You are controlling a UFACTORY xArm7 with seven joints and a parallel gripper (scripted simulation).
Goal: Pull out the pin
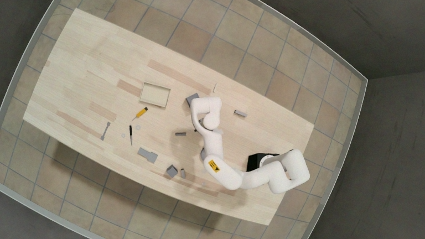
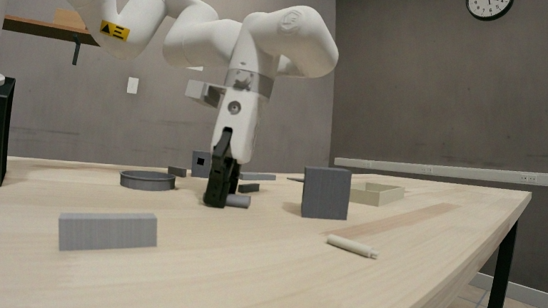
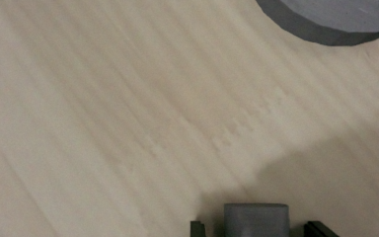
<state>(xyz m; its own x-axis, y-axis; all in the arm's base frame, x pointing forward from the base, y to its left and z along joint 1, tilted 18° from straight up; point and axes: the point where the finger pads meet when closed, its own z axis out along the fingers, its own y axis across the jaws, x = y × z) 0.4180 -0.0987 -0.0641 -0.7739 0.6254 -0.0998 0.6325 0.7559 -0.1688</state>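
My hand is 110 mm short of the small grey bar, 100 mm to the right of it and 10 mm above it. The rest, counted from my hand: shallow tray: 330 mm ahead, 40 mm to the right, 10 mm below; then round grey dish: 150 mm to the left, 90 mm behind, 10 mm below; then cream peg: 240 mm to the right, 30 mm ahead, 20 mm below.
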